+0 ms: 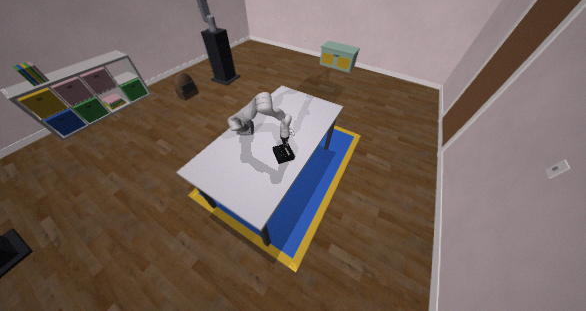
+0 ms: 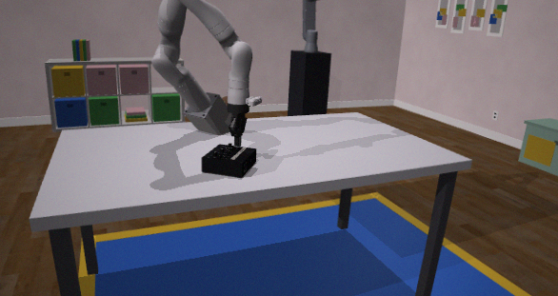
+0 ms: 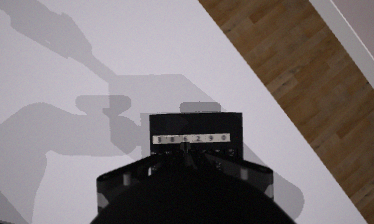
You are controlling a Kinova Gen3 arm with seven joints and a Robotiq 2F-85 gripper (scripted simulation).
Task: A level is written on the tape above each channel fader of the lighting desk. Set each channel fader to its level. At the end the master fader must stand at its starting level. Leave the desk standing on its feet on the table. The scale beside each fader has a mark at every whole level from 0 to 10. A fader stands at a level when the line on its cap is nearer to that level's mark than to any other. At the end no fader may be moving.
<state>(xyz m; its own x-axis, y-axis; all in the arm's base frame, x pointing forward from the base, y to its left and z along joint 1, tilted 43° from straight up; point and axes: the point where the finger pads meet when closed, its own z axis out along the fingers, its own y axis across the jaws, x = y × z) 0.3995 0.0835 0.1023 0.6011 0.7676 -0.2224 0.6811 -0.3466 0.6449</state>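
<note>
The master fader cap is 5 cm ahead of my hand, 8 cm to the right of it and 3 cm below it.
</note>
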